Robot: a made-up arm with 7 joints.
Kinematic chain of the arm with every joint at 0, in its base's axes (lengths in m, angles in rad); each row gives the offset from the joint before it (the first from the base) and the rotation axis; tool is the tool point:
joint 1: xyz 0 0 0.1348 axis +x
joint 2: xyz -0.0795 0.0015 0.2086 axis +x
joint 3: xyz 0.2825 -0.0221 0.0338 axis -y
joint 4: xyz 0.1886 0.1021 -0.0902 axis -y
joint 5: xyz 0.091 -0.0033 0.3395 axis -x
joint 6: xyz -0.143 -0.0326 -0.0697 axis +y
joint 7: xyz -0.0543 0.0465 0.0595 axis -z
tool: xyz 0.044 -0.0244 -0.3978
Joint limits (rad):
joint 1: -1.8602..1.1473
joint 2: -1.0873..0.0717
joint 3: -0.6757..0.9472
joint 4: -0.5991..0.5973
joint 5: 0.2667..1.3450
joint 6: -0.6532..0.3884
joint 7: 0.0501..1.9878
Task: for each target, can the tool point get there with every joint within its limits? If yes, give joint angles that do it. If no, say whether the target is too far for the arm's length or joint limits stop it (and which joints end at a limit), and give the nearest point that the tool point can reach.
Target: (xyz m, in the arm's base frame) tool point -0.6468 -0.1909 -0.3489
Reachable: no: joint limits stop it (at a limit: joint 1, joint 2, joint 4, joint 5, joint 6) | nearest point 0.0208 -0.2671 -0.0338 | short by 0.742 m
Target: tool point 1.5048 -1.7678 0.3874
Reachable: no: too far | nearest point 0.5435 -0.6343 0.2685 | short by 1.491 m
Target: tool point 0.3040 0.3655 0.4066
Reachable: yes | joints -1.2481 -0.6674 0.3953 -0.1039 0.8397 -0.0307 0.8411
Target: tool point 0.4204 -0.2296 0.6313
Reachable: yes | joints 0.1104 -0.5205 0.2805 -0.4166 1.0969 -0.3043 1.3006
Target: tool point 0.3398 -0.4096 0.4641
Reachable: yes | joints 0.4700 -0.2829 0.6392 -0.3220 0.9783 -0.2271 1.0070
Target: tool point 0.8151 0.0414 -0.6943
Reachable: no: joint limits stop it (at a limit: joint 1, joint 2, joint 3, joint 4, joint 5, joint 6) | nearest point 0.6076 -0.1183 -0.1111 | short by 0.639 m
